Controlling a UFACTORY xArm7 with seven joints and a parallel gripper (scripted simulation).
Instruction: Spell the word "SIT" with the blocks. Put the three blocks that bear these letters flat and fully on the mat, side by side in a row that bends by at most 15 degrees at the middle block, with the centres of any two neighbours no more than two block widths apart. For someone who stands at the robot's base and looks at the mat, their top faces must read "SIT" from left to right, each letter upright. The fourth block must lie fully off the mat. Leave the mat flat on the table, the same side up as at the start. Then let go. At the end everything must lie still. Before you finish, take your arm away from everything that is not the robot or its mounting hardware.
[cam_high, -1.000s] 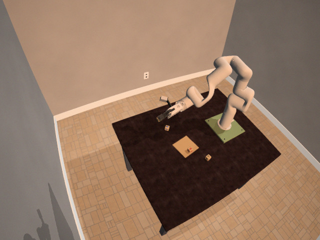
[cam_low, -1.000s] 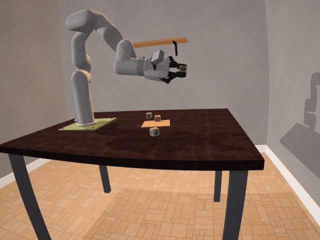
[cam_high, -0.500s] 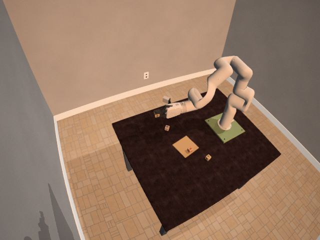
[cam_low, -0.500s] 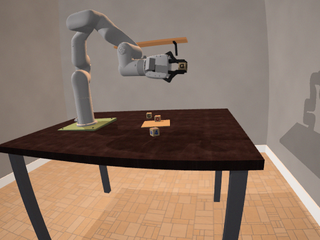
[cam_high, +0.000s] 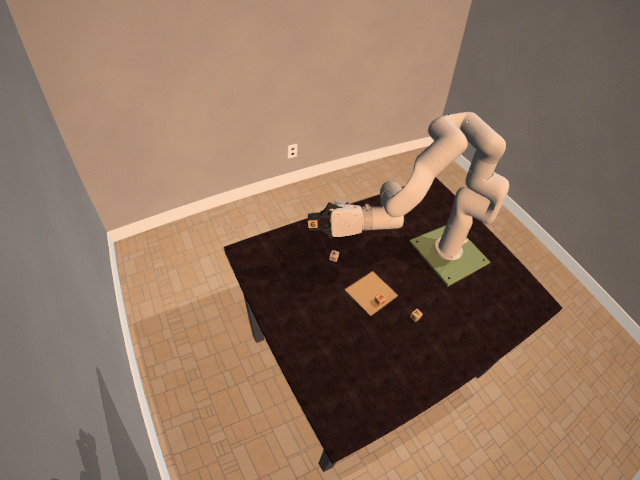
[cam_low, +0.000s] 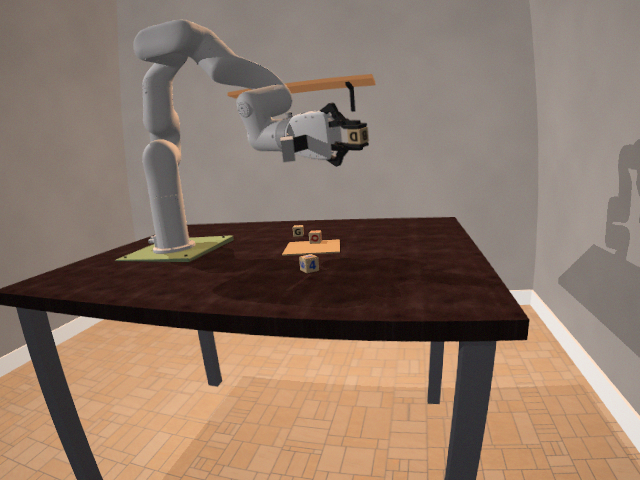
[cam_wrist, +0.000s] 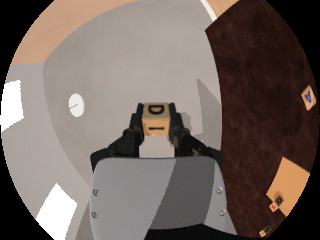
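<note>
The tan mat is 26 cm below my hand, 18 cm to the left of it and 15 cm behind it.
</note>
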